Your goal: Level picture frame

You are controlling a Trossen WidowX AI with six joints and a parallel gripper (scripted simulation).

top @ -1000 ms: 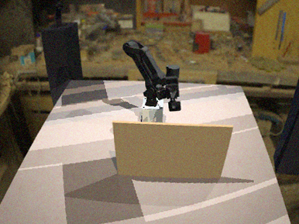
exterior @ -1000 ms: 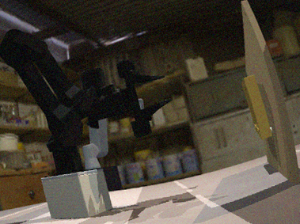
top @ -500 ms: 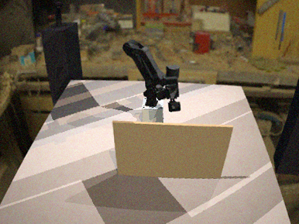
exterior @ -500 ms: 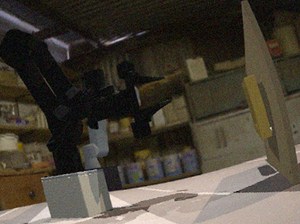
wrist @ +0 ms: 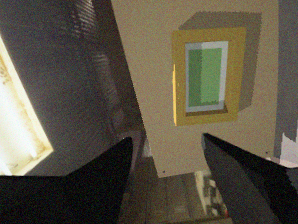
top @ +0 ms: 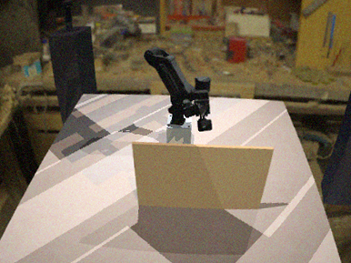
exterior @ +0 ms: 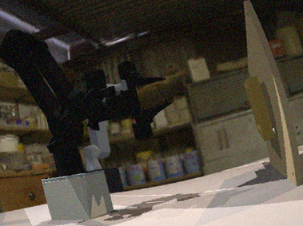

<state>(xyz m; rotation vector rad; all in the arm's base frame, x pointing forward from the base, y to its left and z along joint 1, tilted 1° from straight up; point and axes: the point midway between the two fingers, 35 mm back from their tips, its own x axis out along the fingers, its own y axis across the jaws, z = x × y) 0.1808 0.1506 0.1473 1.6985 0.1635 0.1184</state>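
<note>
My gripper tip is 200 mm short of the picture frame, 40 mm to the right of it and 90 mm above it. Also, from my gripper tip: tan wall board: 210 mm ahead, 40 mm to the left, 100 mm below.
</note>
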